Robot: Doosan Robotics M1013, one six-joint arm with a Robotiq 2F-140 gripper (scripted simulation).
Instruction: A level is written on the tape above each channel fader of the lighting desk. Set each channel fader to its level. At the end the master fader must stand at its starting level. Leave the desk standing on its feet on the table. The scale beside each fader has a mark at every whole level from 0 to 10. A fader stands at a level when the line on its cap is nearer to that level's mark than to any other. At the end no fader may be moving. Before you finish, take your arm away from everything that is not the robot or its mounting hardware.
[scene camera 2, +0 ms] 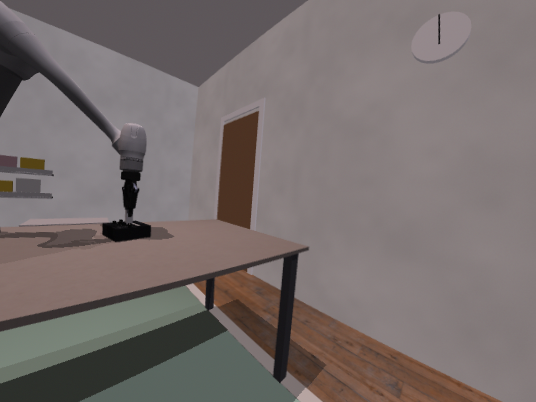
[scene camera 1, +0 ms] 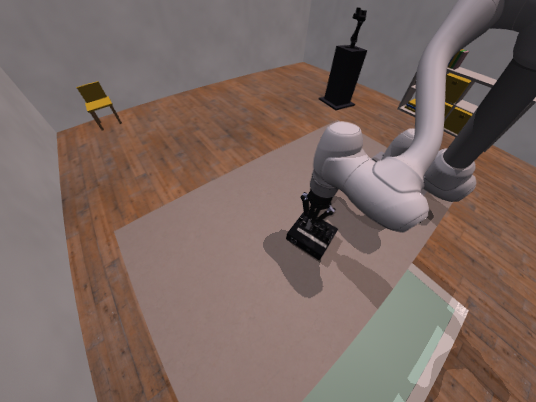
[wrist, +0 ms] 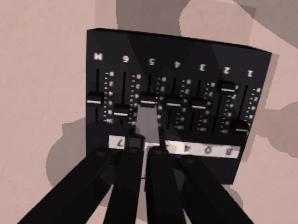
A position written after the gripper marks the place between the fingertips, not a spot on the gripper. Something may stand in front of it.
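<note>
The gripper [scene camera 1: 308, 226] is visible; the wrist view likewise shows the gripper [wrist: 145, 118].
</note>
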